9 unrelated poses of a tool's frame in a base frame.
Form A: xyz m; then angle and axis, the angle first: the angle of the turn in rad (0 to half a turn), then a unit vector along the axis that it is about.
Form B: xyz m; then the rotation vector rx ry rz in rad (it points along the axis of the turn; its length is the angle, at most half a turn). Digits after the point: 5 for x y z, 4 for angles.
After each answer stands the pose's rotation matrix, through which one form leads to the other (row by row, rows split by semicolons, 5 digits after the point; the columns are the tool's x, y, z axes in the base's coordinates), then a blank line. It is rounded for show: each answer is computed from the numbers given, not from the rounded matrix.
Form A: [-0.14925 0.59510 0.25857 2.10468 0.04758 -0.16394 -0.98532]
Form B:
[-0.14925 0.59510 0.25857 0.1001 -0.3450 -2.0738]
-0.50546 0.83643 -0.21186; -0.85997 -0.46833 0.20278; 0.07039 0.28469 0.95603

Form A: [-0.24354 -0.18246 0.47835 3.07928 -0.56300 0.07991 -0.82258]
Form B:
[-0.24354 -0.18246 0.47835 -1.7336 0.2461 -2.5330]
-0.36473 -0.03867 0.93031; -0.14112 -0.98530 -0.09628; 0.92036 -0.16640 0.35391

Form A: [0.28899 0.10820 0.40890 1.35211 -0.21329 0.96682 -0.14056]
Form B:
[0.28899 0.10820 0.40890 -0.2884 1.3073 -0.1901]
0.25257 -0.02426 0.96727; -0.29869 0.94891 0.10180; -0.92032 -0.31463 0.23242

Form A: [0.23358 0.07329 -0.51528 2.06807 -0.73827 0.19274 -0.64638]
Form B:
[0.23358 0.07329 -0.51528 -1.5268 0.3986 -1.3368]
0.32802 0.35792 0.87424; -0.77827 -0.42216 0.46484; 0.53545 -0.83287 0.14008

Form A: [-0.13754 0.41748 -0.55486 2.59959 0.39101 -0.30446 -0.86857]
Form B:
[-0.13754 0.41748 -0.55486 1.0165 -0.7915 -2.2579]
-0.57281 0.22702 -0.78762; -0.66909 -0.68457 0.28929; -0.47351 0.69269 0.54403

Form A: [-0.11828 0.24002 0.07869 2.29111 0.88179 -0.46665 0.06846]
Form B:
[-0.11828 0.24002 0.07869 2.0203 -1.0691 0.1568]
0.63082 -0.73437 -0.25055; -0.63146 -0.29822 -0.71577; 0.45092 0.60973 -0.65184

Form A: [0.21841 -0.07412 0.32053 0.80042 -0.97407 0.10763 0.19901]
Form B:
[0.21841 -0.07412 0.32053 -0.7797 0.0861 0.1593]
0.98446 -0.17465 0.01839; 0.11099 0.69992 0.70554; -0.13609 -0.69254 0.70843

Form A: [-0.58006 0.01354 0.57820 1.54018 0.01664 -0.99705 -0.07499]
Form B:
[-0.58006 0.01354 0.57820 0.0256 -1.5356 -0.1155]
0.03088 0.05887 -0.99779; -0.09104 0.99428 0.05585; 0.99537 0.08911 0.03606

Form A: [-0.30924 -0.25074 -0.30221 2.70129 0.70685 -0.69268 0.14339]
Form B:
[-0.30924 -0.25074 -0.30221 1.9094 -1.8711 0.3873]
0.04699 -0.99365 -0.10219; -0.87143 0.00922 -0.49044; 0.48827 0.11210 -0.86546

